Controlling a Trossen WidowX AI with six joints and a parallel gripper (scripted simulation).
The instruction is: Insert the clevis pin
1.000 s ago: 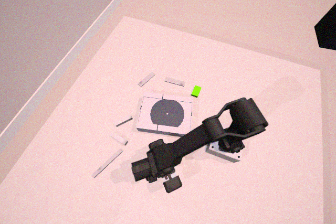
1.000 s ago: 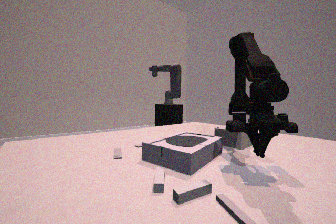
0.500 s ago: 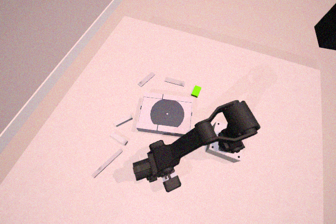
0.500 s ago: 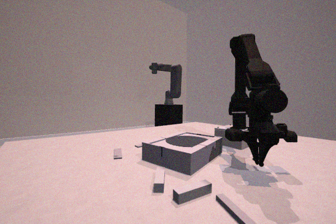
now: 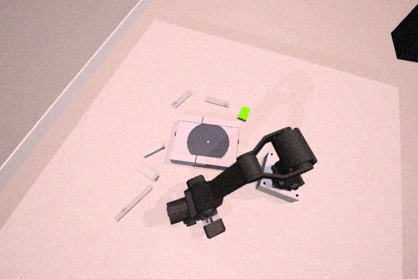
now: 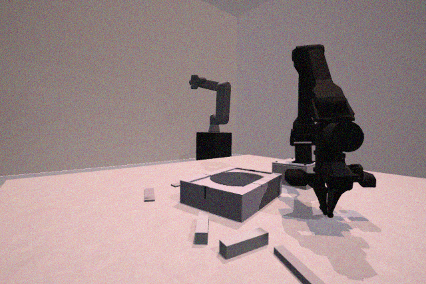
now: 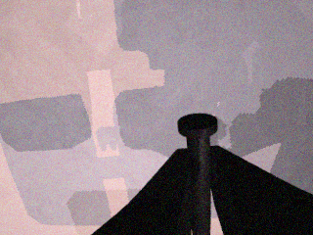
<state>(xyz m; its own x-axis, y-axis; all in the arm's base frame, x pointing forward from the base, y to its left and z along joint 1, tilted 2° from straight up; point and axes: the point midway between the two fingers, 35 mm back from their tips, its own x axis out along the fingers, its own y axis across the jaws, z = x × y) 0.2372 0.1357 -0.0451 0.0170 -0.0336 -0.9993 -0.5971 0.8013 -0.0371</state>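
My gripper tip is 1 cm past the steel pin and 1 cm to the left of it. From my gripper tip the other things lie so: rimmed tray: 5 cm ahead, 23 cm to the right, 4 cm above; dark disc: 4 cm ahead, 22 cm to the right, 6 cm above; bar: 25 cm ahead, 5 cm to the left.
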